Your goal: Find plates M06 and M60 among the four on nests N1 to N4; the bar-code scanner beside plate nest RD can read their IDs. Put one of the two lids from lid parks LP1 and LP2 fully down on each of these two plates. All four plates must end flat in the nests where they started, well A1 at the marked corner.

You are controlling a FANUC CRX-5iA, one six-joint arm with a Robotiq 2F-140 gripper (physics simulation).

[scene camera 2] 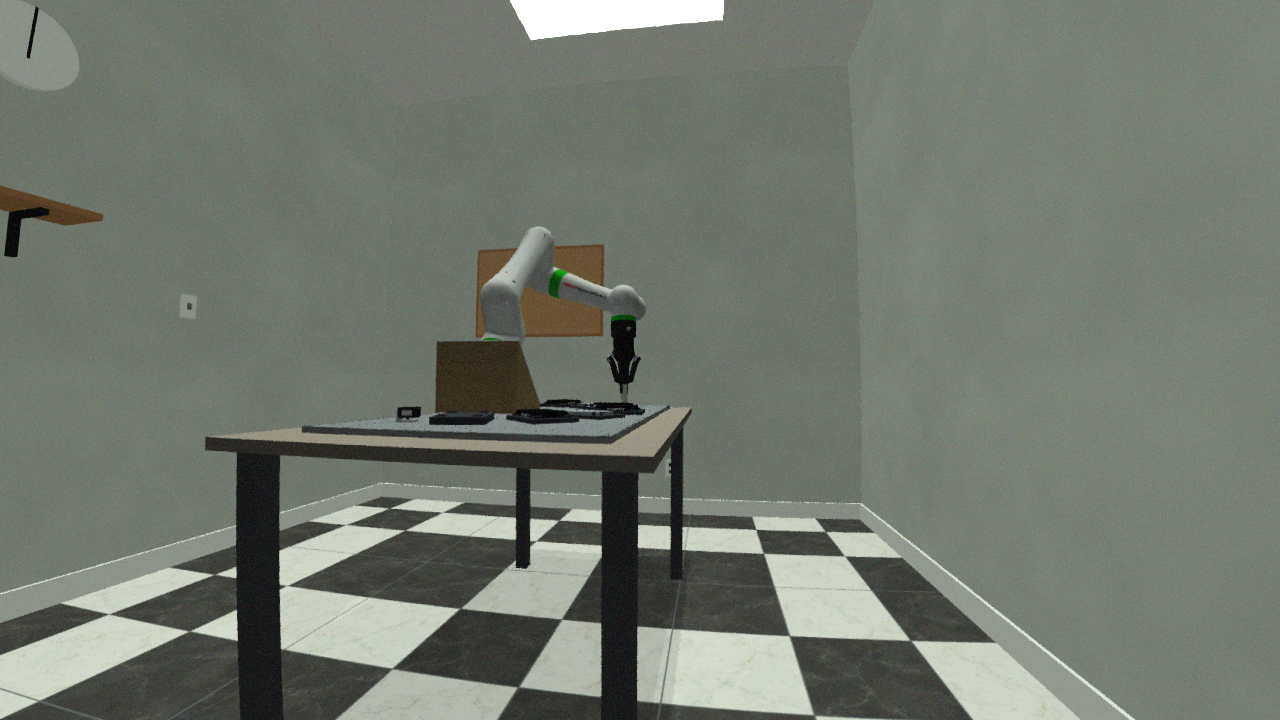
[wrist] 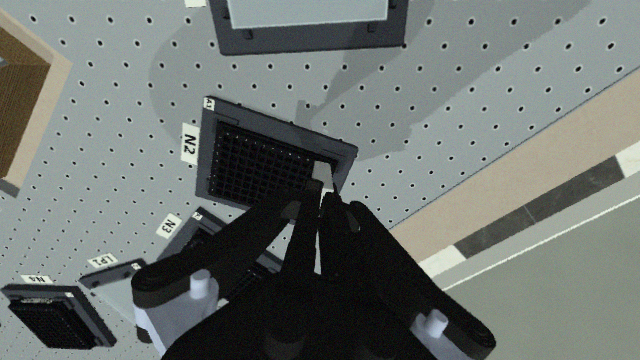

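Where they show: gripper, fingertip midpoint: (scene camera 2: 624,402) (wrist: 319,174); arm's base at its link origin: (scene camera 2: 486,370).
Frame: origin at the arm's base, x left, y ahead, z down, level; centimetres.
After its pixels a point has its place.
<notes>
My gripper (scene camera 2: 624,396) {x 26.6, y 39.5, z 10.9 cm} (wrist: 319,174) {x 26.6, y 39.5, z 10.9 cm} is shut, with no object seen between its fingertips. The tips are over the right end of the black plate (wrist: 255,162) {x 22.1, y 34.4, z 10.9 cm} in nest N2 (wrist: 280,120) {x 26.6, y 33.0, z 12.9 cm}; contact cannot be told. Nest N2's A1 mark is at its upper-left corner in the wrist view. The plate at N3 is largely hidden by the fingers. A black plate (wrist: 55,325) {x -27.5, y 33.9, z 11.0 cm} sits at N4 at lower left. A pale lid (wrist: 112,296) {x -13.2, y 36.2, z 11.7 cm} lies at LP1, partly hidden. Another pale lid (wrist: 307,11) {x 34.5, y 28.1, z 11.7 cm} lies on a dark holder (wrist: 310,44) {x 33.3, y 29.9, z 12.5 cm} at the top edge. No plate IDs are readable.
The small scanner (scene camera 2: 409,411) {x -45.1, y 8.0, z 11.0 cm} stands left of a dark nest (scene camera 2: 461,418) {x -46.2, y 22.9, z 12.1 cm} on the perforated board (scene camera 2: 358,427) {x -60.0, y 8.0, z 13.5 cm}. A brown pedestal (scene camera 2: 478,376) {x -8.8, y 2.8, z 2.2 cm} rises behind them under the arm. The table's wooden edge (wrist: 500,185) {x 41.9, y 55.7, z 14.8 cm} runs along the right of the wrist view.
</notes>
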